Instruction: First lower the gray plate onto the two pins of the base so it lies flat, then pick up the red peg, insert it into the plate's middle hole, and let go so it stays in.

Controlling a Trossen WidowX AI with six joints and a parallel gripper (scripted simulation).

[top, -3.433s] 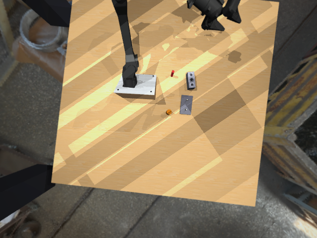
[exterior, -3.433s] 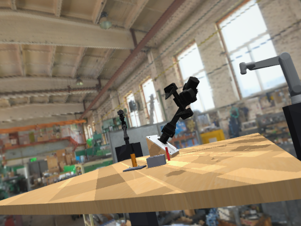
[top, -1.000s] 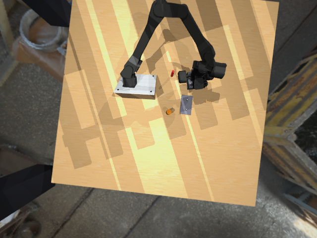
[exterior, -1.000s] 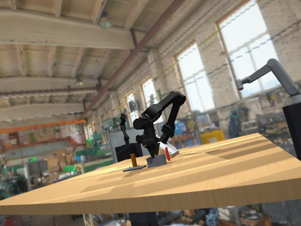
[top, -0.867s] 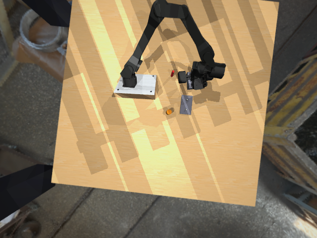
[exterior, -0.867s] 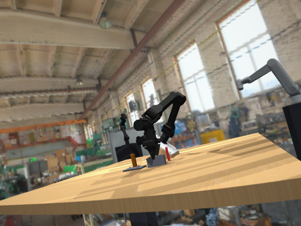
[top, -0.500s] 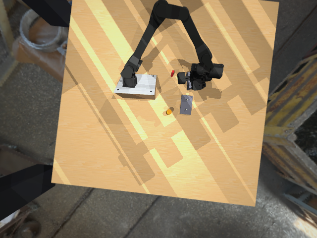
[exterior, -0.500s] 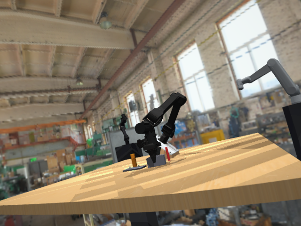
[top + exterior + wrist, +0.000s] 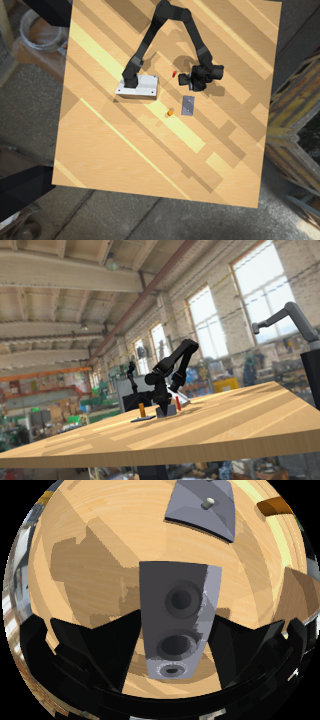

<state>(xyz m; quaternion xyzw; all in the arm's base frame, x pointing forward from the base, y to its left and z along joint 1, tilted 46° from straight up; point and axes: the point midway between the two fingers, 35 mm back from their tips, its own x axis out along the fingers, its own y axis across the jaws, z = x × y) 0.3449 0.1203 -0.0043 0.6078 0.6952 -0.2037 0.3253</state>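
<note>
My gripper tip is 15 cm to the left of the dark flat base and 1 cm past it. The rest, counted from my gripper tip: red peg (12 cm behind, 3 cm to the left, 3 cm above); then orange peg (21 cm to the right, 12 cm behind, 3 cm above); then gray plate (3 cm above).
</note>
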